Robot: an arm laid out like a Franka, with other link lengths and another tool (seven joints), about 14 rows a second.
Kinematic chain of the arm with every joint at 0, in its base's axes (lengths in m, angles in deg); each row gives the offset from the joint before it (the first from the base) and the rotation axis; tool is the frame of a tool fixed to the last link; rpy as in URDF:
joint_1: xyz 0 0 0.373 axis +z
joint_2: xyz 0 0 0 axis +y
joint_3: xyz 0 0 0.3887 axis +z
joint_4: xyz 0.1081 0 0 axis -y
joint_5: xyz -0.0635 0 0.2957 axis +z
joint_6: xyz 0 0 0 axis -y
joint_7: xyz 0.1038 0 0 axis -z
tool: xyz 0.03 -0.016 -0.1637 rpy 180 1.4 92.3
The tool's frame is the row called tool.
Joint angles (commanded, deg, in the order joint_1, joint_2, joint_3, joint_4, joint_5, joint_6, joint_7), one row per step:
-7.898 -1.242 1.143 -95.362 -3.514 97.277 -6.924
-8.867 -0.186 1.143 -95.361 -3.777 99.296 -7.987
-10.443 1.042 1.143 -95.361 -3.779 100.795 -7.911
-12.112 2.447 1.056 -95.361 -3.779 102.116 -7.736
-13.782 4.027 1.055 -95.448 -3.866 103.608 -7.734
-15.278 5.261 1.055 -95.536 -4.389 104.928 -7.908
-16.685 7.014 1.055 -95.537 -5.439 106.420 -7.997
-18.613 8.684 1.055 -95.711 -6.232 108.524 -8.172
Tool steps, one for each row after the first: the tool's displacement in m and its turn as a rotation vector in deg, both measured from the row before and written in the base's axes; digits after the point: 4 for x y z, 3 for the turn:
0.0092 -0.0103 -0.0049 -0.408 -0.848 0.240
0.0068 -0.0165 -0.0081 -0.003 -0.276 -1.553
0.0060 -0.0188 -0.0106 0.061 0.066 -1.844
0.0063 -0.0186 -0.0128 -0.004 0.183 -1.563
0.0039 -0.0176 -0.0098 -0.471 0.130 -1.139
0.0058 -0.0187 -0.0141 -0.873 0.516 -0.984
0.0040 -0.0236 -0.0135 -0.741 -0.023 -1.366

